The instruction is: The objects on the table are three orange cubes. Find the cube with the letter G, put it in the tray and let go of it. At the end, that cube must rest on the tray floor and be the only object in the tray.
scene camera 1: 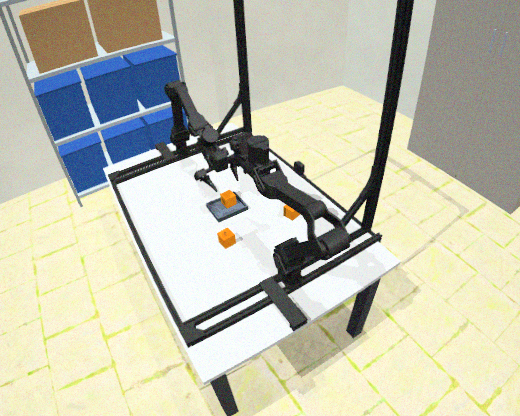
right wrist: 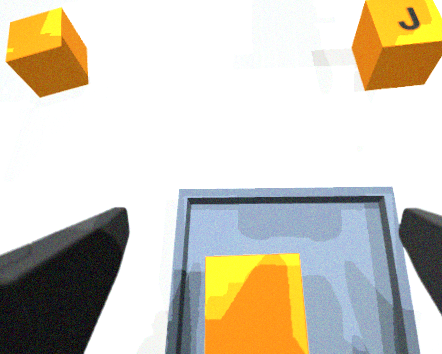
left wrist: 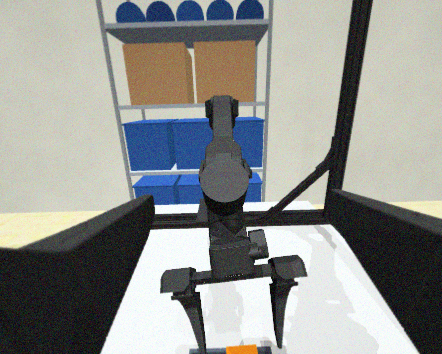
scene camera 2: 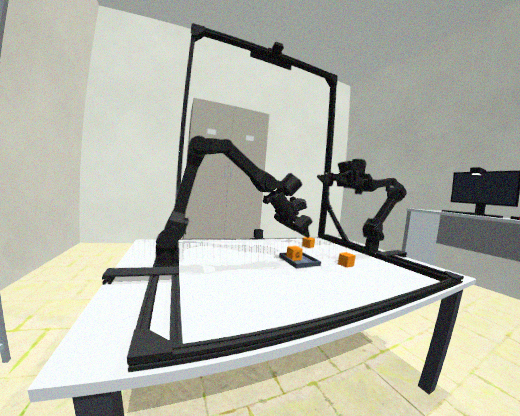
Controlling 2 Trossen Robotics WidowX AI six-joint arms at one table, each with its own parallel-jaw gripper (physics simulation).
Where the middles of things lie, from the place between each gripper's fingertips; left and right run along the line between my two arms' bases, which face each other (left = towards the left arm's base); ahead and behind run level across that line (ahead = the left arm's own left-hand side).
Labels:
The tray [right wrist: 406, 326] is 34 cm below my left hand and 8 cm to the right of it. From my left hand the other things lie so: tray floor [right wrist: 347, 294]: 34 cm below, 8 cm to the right.
My right gripper is now 100 mm above the tray, 10 mm to the left of it and 10 mm short of it. Round my right hand: tray floor 110 mm below, 10 mm to the right, 10 mm ahead.

